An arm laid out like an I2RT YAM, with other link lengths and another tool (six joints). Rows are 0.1 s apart.
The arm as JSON. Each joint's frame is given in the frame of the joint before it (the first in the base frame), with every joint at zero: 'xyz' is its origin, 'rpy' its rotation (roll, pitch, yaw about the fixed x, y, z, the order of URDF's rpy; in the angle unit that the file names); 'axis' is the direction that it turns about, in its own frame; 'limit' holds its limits. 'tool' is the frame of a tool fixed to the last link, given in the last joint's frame.
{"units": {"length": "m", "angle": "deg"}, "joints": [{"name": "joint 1", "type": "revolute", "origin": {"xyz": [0.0, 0.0, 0.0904], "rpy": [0.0, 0.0, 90.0]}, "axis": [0.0, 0.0, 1.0], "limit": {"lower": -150.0, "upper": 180.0}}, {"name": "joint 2", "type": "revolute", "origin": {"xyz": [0.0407, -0.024, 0.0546], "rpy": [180.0, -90.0, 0.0]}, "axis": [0.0, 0.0, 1.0], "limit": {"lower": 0.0, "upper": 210.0}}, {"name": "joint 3", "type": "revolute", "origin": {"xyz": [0.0, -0.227, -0.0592], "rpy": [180.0, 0.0, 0.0]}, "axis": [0.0, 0.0, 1.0], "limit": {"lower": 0.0, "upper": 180.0}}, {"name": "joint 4", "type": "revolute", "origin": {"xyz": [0.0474, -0.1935, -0.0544], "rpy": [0.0, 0.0, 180.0]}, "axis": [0.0, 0.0, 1.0], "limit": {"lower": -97.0, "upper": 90.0}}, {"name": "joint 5", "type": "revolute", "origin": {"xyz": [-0.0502, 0.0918, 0.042], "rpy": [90.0, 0.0, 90.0]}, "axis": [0.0, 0.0, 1.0], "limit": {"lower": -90.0, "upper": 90.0}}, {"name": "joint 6", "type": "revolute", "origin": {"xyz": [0.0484, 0.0, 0.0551], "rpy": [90.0, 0.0, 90.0]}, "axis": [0.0, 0.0, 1.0], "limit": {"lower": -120.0, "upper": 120.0}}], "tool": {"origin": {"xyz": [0.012, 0.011, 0.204], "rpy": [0.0, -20.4, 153.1]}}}
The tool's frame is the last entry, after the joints.
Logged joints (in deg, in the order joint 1, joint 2, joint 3, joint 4, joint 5, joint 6), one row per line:
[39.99 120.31 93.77 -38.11 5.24 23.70]
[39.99 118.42 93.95 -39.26 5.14 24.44]
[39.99 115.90 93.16 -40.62 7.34 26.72]
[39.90 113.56 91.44 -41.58 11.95 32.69]
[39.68 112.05 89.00 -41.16 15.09 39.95]
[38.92 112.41 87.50 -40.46 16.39 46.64]
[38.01 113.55 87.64 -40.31 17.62 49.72]
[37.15 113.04 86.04 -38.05 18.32 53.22]
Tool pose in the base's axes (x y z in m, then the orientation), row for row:
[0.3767 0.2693 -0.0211 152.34 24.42 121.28]
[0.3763 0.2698 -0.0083 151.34 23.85 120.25]
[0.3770 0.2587 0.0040 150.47 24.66 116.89]
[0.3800 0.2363 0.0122 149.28 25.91 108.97]
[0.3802 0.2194 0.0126 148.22 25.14 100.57]
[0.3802 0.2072 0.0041 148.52 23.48 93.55]
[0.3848 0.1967 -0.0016 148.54 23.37 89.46]
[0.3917 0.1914 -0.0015 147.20 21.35 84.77]
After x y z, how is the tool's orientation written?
As angles about the fixed x, y, z axes (roll, pitch, yaw), in degrees.
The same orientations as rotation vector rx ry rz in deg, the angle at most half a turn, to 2 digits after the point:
[64.28 129.99 15.71]
[65.26 129.27 16.82]
[67.92 126.37 15.78]
[74.71 120.04 12.69]
[82.95 113.82 10.75]
[90.93 108.85 8.93]
[94.76 105.47 7.26]
[99.32 101.28 8.38]

